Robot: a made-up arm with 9 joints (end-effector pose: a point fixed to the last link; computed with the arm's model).
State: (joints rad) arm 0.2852 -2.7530 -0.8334 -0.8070 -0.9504 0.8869 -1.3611 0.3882 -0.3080
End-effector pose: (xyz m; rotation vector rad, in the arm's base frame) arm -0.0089 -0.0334 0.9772 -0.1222 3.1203 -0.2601
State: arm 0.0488 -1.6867 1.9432 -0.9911 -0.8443 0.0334 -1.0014 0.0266 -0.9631
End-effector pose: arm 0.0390 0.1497 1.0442 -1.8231 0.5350 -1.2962
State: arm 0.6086 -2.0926 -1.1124 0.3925 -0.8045 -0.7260 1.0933 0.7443 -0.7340
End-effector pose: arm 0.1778 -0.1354 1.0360 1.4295 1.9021 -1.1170
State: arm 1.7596 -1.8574 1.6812 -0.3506 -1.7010 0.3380 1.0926 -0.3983 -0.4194
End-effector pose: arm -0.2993 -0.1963 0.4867 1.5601 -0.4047 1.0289
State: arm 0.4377 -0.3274 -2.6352 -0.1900 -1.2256 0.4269 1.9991 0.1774 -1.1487
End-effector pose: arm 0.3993 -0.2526 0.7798 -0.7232 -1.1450 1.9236
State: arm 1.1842 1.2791 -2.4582 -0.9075 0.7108 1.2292 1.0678 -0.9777 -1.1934
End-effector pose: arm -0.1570 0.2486 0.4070 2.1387 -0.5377 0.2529
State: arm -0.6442 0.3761 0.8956 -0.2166 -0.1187 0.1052 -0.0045 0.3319 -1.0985
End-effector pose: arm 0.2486 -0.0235 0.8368 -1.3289 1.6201 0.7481
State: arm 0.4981 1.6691 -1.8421 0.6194 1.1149 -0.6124 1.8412 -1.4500 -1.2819
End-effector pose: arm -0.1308 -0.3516 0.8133 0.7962 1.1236 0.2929
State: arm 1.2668 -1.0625 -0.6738 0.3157 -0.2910 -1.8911 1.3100 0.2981 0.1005
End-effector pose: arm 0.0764 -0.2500 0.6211 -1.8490 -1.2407 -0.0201
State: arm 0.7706 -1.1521 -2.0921 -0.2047 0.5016 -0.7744 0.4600 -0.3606 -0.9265
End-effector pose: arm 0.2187 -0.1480 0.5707 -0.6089 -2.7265 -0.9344
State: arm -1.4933 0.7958 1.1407 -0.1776 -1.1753 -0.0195 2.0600 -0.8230 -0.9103
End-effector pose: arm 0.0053 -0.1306 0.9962 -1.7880 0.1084 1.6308
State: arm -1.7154 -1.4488 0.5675 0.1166 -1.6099 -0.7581 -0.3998 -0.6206 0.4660
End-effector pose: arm 0.5271 -0.0192 0.9169 1.0301 2.0300 0.6209
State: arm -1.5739 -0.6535 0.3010 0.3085 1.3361 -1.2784 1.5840 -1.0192 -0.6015
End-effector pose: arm -0.0929 0.1753 0.3541 2.0038 -1.5000 0.2592
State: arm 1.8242 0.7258 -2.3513 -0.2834 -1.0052 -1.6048 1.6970 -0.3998 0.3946
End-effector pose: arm 0.2196 -0.0195 0.3837 -0.3572 -1.6854 0.6540
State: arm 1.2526 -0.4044 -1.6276 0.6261 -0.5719 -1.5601 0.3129 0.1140 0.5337
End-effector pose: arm 0.3653 -0.1618 0.7873 -2.1601 -2.1287 0.6972
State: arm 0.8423 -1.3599 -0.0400 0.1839 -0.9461 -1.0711 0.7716 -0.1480 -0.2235
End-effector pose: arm -0.2315 -0.2397 0.8096 -1.3126 -0.6998 1.1091
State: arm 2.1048 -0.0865 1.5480 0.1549 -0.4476 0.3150 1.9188 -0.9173 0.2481
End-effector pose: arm 0.1482 -0.3694 0.8821 1.5950 2.1539 0.7708
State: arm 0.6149 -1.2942 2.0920 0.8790 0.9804 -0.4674 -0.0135 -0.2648 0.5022
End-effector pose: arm -0.2371 0.0684 0.5931 -1.4878 0.0041 0.0991
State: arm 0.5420 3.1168 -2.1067 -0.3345 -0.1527 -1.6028 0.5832 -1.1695 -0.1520
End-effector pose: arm 0.1527 -0.4358 1.0458 1.1541 1.4413 0.5922
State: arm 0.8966 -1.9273 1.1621 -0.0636 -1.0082 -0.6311 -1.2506 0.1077 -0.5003
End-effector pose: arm -0.1040 -0.0502 0.8452 -0.9798 -2.5337 -0.2003
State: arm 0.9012 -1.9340 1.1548 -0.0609 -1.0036 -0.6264 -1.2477 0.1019 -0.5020
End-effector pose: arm -0.1065 -0.0505 0.8407 -0.9937 -2.5381 -0.2042
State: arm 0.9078 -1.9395 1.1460 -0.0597 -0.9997 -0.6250 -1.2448 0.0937 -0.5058
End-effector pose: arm -0.1095 -0.0515 0.8355 -1.0064 -2.5430 -0.2100
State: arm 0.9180 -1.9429 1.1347 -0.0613 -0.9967 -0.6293 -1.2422 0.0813 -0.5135
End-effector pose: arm -0.1138 -0.0538 0.8289 -1.0173 -2.5491 -0.2196
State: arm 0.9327 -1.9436 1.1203 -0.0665 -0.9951 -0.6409 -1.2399 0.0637 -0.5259
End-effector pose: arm -0.1194 -0.0576 0.8207 -1.0256 -2.5566 -0.2336
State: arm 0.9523 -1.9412 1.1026 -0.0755 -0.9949 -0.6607 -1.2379 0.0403 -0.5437
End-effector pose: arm -0.1265 -0.0632 0.8107 -1.0319 -2.5655 -0.2520
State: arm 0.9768 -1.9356 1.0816 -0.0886 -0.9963 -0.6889 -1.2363 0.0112 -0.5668
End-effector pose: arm -0.1349 -0.0709 0.7988 -1.0358 -2.5758 -0.2747
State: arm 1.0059 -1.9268 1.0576 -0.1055 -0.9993 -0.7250 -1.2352 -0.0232 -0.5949
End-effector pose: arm -0.1444 -0.0808 0.7853 -1.0380 -2.5878 -0.3012
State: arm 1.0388 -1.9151 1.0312 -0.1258 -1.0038 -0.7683 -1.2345 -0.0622 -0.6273
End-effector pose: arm -0.1545 -0.0928 0.7704 -1.0389 -2.6013 -0.3305
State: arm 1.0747 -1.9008 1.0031 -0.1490 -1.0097 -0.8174 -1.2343 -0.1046 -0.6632
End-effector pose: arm -0.1649 -0.1069 0.7545 -1.0390 -2.6162 -0.3623
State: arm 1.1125 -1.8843 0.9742 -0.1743 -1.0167 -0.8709 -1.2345 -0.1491 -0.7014
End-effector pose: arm -0.1750 -0.1230 0.7382 -1.0387 -2.6326 -0.3954
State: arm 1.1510 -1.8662 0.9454 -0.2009 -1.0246 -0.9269 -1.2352 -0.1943 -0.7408
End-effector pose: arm -0.1844 -0.1405 0.7218 -1.0381 -2.6503 -0.4294
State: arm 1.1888 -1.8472 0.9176 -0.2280 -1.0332 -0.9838 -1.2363 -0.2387 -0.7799
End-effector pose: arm -0.1926 -0.1589 0.7061 -1.0369 -2.6690 -0.4628
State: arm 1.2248 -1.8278 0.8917 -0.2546 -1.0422 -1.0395 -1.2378 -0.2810 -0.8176
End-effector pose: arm -0.1994 -0.1776 0.6916 -1.0350 -2.6880 -0.4953
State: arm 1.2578 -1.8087 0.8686 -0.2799 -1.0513 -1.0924 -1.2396 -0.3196 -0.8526
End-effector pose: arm -0.2045 -0.1958 0.6787 -1.0318 -2.7069 -0.5255
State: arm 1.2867 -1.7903 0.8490 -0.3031 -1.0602 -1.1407 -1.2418 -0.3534 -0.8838
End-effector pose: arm -0.2080 -0.2128 0.6679 -1.0265 -2.7247 -0.5528
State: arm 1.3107 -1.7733 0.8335 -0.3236 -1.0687 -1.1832 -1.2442 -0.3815 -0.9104
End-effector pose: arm -0.2100 -0.2278 0.6595 -1.0190 -2.7405 -0.5759
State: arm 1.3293 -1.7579 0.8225 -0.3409 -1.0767 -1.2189 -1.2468 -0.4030 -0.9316
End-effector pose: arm -0.2106 -0.2403 0.6537 -1.0085 -2.7539 -0.5940
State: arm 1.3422 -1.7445 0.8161 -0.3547 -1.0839 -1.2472 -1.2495 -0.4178 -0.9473
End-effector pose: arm -0.2103 -0.2499 0.6506 -0.9953 -2.7641 -0.6066
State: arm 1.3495 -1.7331 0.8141 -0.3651 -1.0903 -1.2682 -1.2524 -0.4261 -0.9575
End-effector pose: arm -0.2090 -0.2566 0.6499 -0.9796 -2.7709 -0.6137
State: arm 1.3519 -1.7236 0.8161 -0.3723 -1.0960 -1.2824 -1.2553 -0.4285 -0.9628
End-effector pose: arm -0.2073 -0.2605 0.6513 -0.9617 -2.7743 -0.6158
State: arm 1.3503 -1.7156 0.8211 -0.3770 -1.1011 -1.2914 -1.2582 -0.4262 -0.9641
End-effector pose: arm -0.2051 -0.2621 0.6545 -0.9422 -2.7750 -0.6135
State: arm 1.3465 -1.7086 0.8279 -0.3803 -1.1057 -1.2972 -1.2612 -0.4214 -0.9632
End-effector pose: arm -0.2027 -0.2624 0.6585 -0.9222 -2.7738 -0.6094
